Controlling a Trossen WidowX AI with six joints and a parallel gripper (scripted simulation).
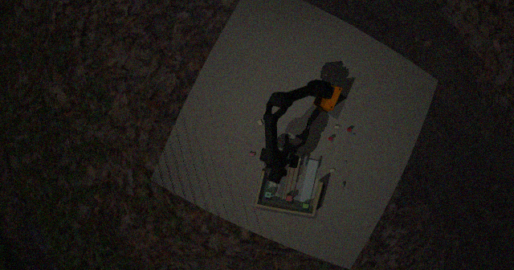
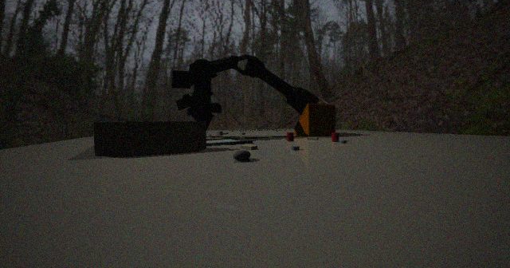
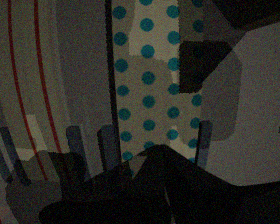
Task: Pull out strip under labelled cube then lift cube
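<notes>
My gripper tip is 11 cm to the right of the red-lined strip and 7 cm short of it. Round my gripper tip: grey pebble 40 cm to the left, 1 cm ahead.
</notes>
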